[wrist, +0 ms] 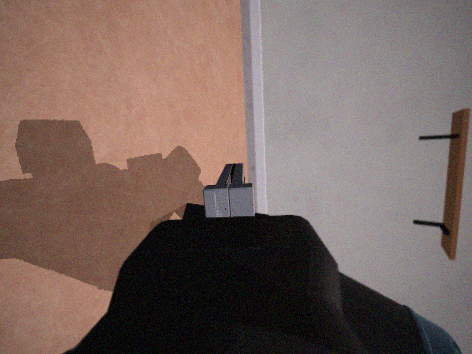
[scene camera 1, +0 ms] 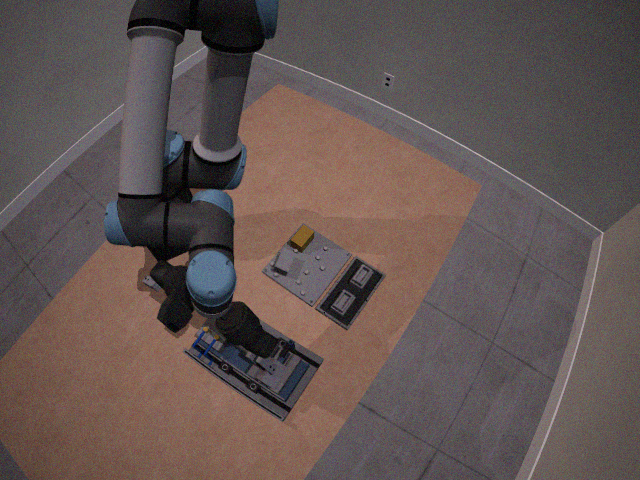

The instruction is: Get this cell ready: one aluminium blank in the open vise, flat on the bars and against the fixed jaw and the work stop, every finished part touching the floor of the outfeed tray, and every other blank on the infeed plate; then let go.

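Places are measured from the arm's base along level axes (x ahead, y left, z up), in centimetres.
Where they show: hand at its tool point: [wrist: 234,183] [scene camera 1: 149,281].
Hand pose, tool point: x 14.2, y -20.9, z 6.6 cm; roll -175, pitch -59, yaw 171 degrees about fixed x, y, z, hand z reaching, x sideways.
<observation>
After its pixels a point has its place.
The gripper over the vise [scene camera 1: 280,381] reaches down with its dark body and pale fingers [scene camera 1: 269,366]; what is between them is too small to tell. The other gripper [scene camera 1: 149,282] [wrist: 233,169] @(x 14.2, y -20.9, z 6.6 cm) points away to the left; in the wrist view its fingers are shut together and empty. Whether a blank lies in the vise under the gripper cannot be told. A grey block [scene camera 1: 283,263] @(x 35.9, y 3.1, z -8.8 cm) and a yellow block [scene camera 1: 302,237] @(x 36.8, y 12.5, z -9.2 cm) stand on the pale plate with small pins [scene camera 1: 316,281] @(x 45.3, y 3.8, z -12.8 cm). Two grey parts with rectangular pockets [scene camera 1: 361,275] @(x 55.7, y 9.8, z -10.9 cm) [scene camera 1: 342,302] @(x 54.1, y 0.6, z -10.9 cm) lie apart in the dark tray [scene camera 1: 354,291] @(x 55.6, y 5.6, z -13.0 cm).
Blue hoses [scene camera 1: 208,347] @(x 31.6, y -26.4, z -2.6 cm) with yellow fittings are at the left end of the vise base. The tray stands right beside the plate, behind and right of the vise. A wall with a wooden bar [wrist: 455,185] on black pegs shows in the wrist view.
</observation>
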